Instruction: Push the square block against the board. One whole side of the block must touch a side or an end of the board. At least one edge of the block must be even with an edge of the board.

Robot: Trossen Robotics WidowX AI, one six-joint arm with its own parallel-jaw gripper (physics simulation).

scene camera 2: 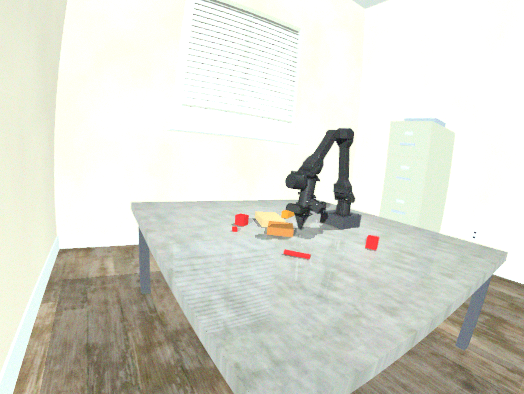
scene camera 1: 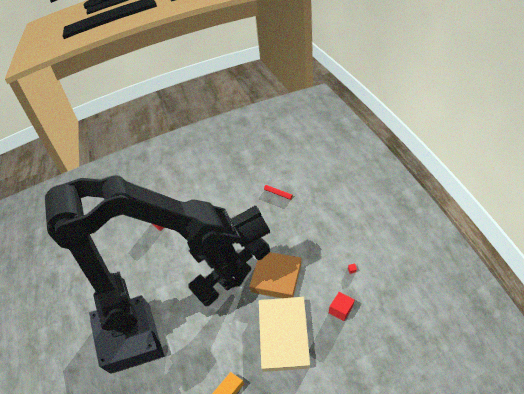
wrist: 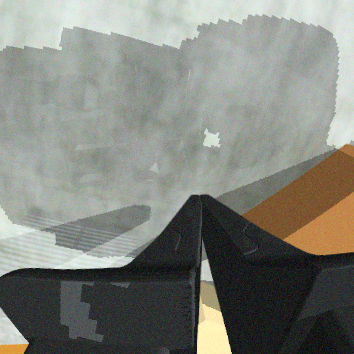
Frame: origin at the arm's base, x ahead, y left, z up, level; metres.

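Seen in the pictures: gripper, fingertip midpoint: (scene camera 2: 299,229) (scene camera 1: 238,284) (wrist: 198,202); arm's base, origin of the base link: (scene camera 2: 343,213) (scene camera 1: 123,321).
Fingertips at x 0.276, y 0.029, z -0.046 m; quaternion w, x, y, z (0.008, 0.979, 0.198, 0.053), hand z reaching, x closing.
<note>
Pixels of each thing's top centre, then the offset from my fingertips to it.
- square block, middle of its top: (wrist: 329,269) (scene camera 1: 275,272) (scene camera 2: 280,224) 0.087 m ahead, 0.011 m right, 0.019 m up
- board, middle of its top: (scene camera 1: 283,331) (scene camera 2: 269,215) 0.052 m ahead, 0.155 m right, 0.019 m up
- tiny red cube, middle of its top: (scene camera 1: 352,267) (scene camera 2: 234,227) 0.258 m ahead, 0.063 m right, 0.006 m up
- red rod, middle of its top: (scene camera 1: 278,190) (scene camera 2: 297,252) 0.181 m ahead, 0.226 m left, 0.004 m up
- orange bar, middle of its top: (scene camera 2: 292,208) 0.162 m back, 0.276 m right, 0.021 m up
The square block (scene camera 1: 275,267) (scene camera 2: 280,229) (wrist: 320,227) is orange-brown and lies flat at one end of the board. The board (scene camera 1: 284,332) (scene camera 2: 267,217) (wrist: 214,332) is a pale yellow rectangle. In scene camera 1 the block stands at a slight angle to the board's end, with a thin wedge-shaped gap that narrows toward the right; whether the corner touches is unclear. My gripper (scene camera 2: 300,228) (wrist: 198,202) is shut and empty, pointing down low beside the block, on the arm's side. In scene camera 1 its fingertips are hard to make out.
A red cube (scene camera 1: 341,306) (scene camera 2: 241,220) and a tiny red cube (scene camera 1: 352,268) (scene camera 2: 234,229) lie beyond the board and block. A red rod (scene camera 1: 278,192) (scene camera 2: 297,254), another red cube (scene camera 1: 158,227) (scene camera 2: 372,243) and an orange bar (scene camera 1: 228,384) (scene camera 2: 287,214) lie farther off.
</note>
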